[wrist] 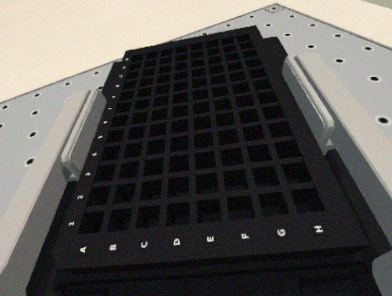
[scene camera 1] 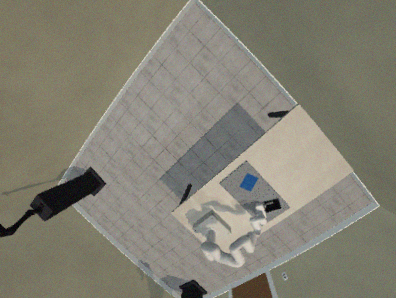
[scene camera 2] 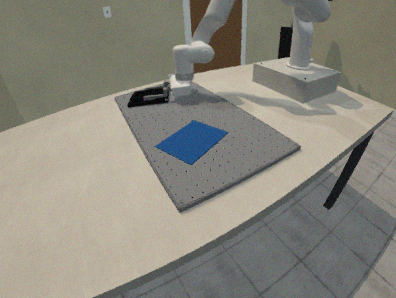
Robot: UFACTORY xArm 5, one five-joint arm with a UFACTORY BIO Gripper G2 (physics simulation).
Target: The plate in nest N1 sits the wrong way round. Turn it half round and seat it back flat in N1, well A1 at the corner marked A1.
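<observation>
The black plate is between the fingers of my gripper, which is shut on its two long sides. In the wrist view the plate's wells face up; the row of letters A to H runs along the end nearest the camera, and well A1 is at the lower left. A dark ledge shows past the plate's far right corner; I cannot tell if it is part of nest N1. The plate looks about level. Whether it touches the nest is hidden, and no A1 mark on the nest is readable.
A grey perforated board lies on the cream table. A flat blue rectangle lies on the board, apart from the plate. The arm's grey base box stands on the table.
</observation>
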